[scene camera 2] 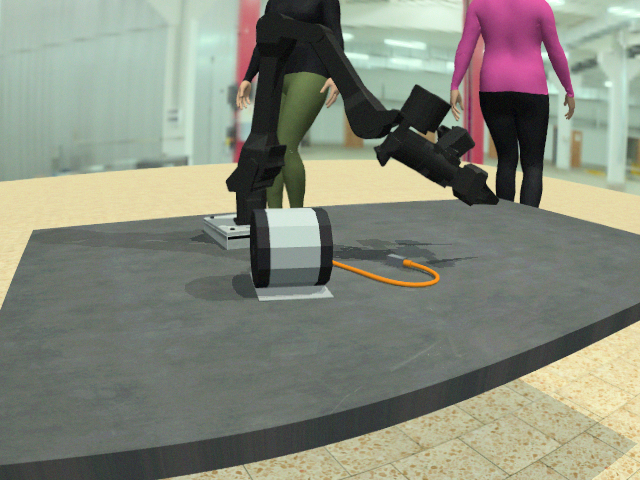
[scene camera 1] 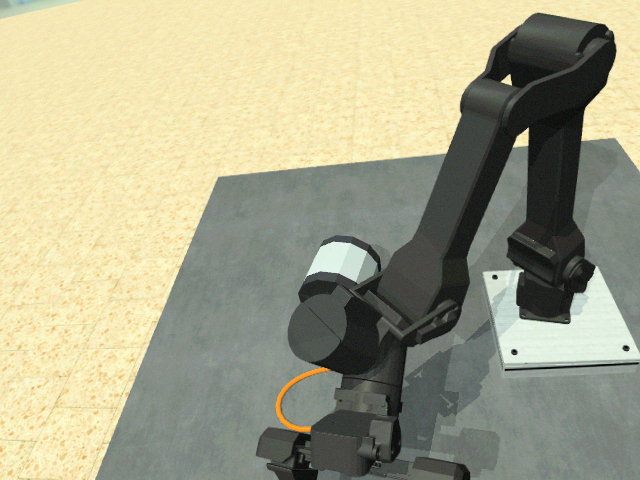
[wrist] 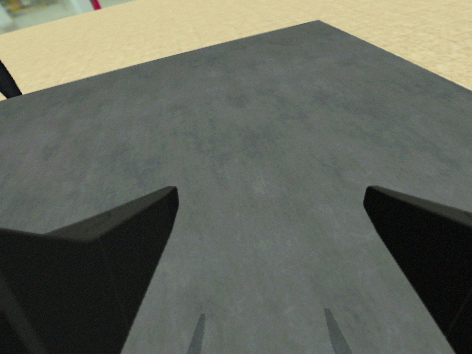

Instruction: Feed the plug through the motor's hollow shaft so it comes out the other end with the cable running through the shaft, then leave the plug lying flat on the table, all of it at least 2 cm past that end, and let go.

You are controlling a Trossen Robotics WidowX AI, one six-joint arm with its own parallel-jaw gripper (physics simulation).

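Seen in the pictures: gripper, fingertip midpoint: (scene camera 2: 485,194) (wrist: 270,195); arm's base at its link origin: (scene camera 1: 543,304).
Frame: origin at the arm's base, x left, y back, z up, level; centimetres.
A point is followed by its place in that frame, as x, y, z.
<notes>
The motor (scene camera 1: 342,261) {1.9, -27.5, 7.1} (scene camera 2: 295,246) {0.9, -33.6, 3.5}, a white drum with black end rings, lies on its side on a light base plate (scene camera 2: 295,295) {0.9, -33.5, -2.8}. In scene camera 1 the arm covers part of it. The orange cable (scene camera 1: 279,403) {19.8, -33.0, -2.6} (scene camera 2: 410,283) {17.1, -33.0, -2.5} comes from behind the motor and bends in a loop on the table. The small grey plug (scene camera 2: 397,257) {19.3, -22.9, -1.7} at its end lies on the table, apart from the motor, and is hidden behind the arm in scene camera 1. My gripper (scene camera 2: 491,202) {38.9, -17.6, 7.4} (wrist: 270,195) {38.9, -17.6, 7.4} is open and empty, high above the table, beyond the cable loop in scene camera 2.
The dark grey table (scene camera 1: 217,232) {-13.5, -58.7, -3.0} (scene camera 2: 155,361) {-16.7, -50.1, -3.0} (wrist: 250,100) {66.3, -17.8, -3.0} has its far corner in the wrist view. The arm stands on a silver mounting plate (scene camera 1: 563,346) {7.0, 2.1, 0.2} (scene camera 2: 217,233) {-6.7, -2.5, -1.5}. Two human figures (scene camera 2: 305,103) (scene camera 2: 516,62) stand beyond the table in scene camera 2.
</notes>
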